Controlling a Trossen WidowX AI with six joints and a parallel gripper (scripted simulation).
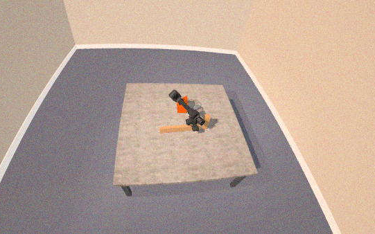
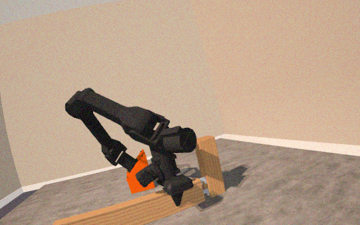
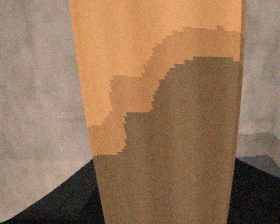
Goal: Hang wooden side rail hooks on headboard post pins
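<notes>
Right now the headboard post is 13 cm to the left of my gripper tip, 6 cm above it and 2 cm behind it.
</notes>
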